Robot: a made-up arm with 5 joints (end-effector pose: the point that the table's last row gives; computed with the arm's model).
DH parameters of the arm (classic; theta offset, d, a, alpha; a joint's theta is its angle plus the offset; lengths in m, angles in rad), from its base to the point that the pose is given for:
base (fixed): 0 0 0 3.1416
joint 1: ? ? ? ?
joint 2: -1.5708 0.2 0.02 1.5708
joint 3: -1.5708 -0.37 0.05 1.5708
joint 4: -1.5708 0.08 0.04 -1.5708
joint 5: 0 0.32 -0.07 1.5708
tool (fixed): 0 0.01 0 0
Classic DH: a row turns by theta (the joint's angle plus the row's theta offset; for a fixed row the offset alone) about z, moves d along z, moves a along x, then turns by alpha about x.
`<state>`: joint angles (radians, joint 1 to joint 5).
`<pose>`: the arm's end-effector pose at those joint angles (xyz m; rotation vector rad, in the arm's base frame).
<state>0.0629 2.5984 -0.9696 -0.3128 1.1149</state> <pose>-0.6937 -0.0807 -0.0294 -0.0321 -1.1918 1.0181</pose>
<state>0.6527 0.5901 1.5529 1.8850 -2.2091</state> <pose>-0.1355 -0.1252 0.0099 0.0535 -0.7298 0.9744</pose>
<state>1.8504 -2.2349 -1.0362 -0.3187 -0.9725</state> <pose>-0.0025 0.1448 -0.5299 1.1370 1.4609 -2.5332</pose>
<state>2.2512 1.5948 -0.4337 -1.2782 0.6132</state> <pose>0.0787 0.2799 0.6890 0.0722 -1.7916 -1.9984</pose>
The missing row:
joint 1: 0 -0.02 -0.09 -1.5708
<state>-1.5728 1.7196 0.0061 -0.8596 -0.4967</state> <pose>-0.0787 -0.2118 0.6037 1.7763 -0.9731 0.1057</pose>
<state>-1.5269 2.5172 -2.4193 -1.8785 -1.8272</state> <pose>0.1115 -0.5794 0.4780 2.1534 -0.0172 0.7263</pose>
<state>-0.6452 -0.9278 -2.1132 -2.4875 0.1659</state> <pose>0.1746 -0.1066 -0.5889 0.4921 -2.2746 1.7702</pose>
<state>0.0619 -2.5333 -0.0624 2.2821 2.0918</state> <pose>-0.1060 -0.2979 -0.1116 -0.6088 -0.8776 -2.4485</pose>
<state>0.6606 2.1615 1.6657 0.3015 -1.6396</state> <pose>-0.0922 -0.2136 0.4905 2.6352 1.1355 0.1462</pose>
